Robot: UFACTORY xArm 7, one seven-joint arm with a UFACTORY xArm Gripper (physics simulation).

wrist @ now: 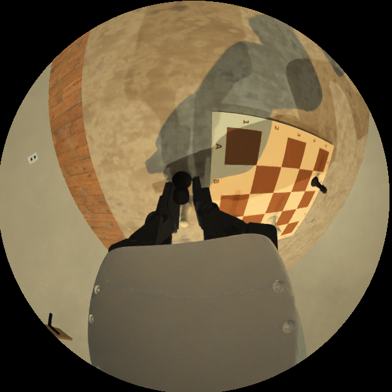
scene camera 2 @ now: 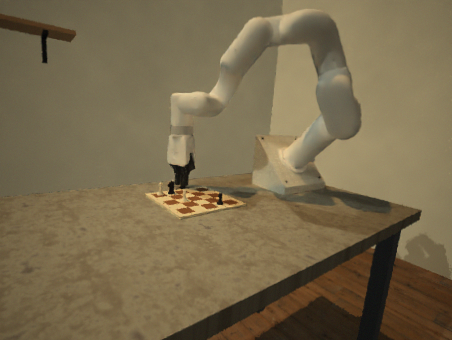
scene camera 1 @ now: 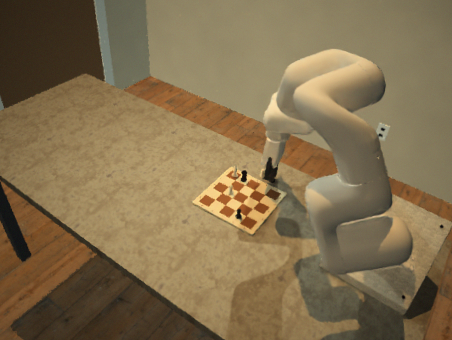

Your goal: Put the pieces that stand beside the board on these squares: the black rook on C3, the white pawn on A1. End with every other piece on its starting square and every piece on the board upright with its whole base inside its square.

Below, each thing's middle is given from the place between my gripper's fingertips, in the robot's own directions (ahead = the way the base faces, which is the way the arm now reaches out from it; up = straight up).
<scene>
Now: the chessboard (scene camera 1: pixel 256 199) 140 mm to the left of my hand, 20 mm ahead of it and 10 mm below it.
</scene>
